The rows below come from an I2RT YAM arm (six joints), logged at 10 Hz.
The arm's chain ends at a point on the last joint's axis. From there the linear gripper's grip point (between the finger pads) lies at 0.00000 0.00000 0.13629 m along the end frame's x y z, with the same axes.
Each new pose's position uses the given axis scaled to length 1; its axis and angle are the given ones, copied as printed.
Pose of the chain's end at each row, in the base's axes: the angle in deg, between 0 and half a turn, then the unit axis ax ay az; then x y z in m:
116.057 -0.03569 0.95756 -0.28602 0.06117 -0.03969 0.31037
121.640 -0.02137 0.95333 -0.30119 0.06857 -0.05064 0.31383
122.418 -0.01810 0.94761 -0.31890 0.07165 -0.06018 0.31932
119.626 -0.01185 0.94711 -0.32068 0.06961 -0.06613 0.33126
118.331 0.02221 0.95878 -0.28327 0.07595 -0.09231 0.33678
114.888 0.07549 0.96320 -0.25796 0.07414 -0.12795 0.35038
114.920 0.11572 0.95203 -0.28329 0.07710 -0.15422 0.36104
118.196 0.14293 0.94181 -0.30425 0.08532 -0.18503 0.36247
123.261 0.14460 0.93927 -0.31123 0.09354 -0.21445 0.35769
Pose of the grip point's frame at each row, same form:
116.057 -0.03569 0.95756 -0.28602 0.18041 -0.08904 0.26655
121.640 -0.02137 0.95333 -0.30119 0.18052 -0.10782 0.26118
122.418 -0.01810 0.94761 -0.31890 0.18188 -0.12136 0.26755
119.626 -0.01185 0.94711 -0.32068 0.18259 -0.12658 0.28483
118.331 0.02221 0.95878 -0.28327 0.18971 -0.14956 0.28823
114.888 0.07549 0.96320 -0.25796 0.18945 -0.18540 0.30591
114.920 0.11572 0.95203 -0.28329 0.18842 -0.22077 0.31916
118.196 0.14293 0.94181 -0.30425 0.18972 -0.25970 0.31665
123.261 0.14460 0.93927 -0.31123 0.19108 -0.29262 0.30338

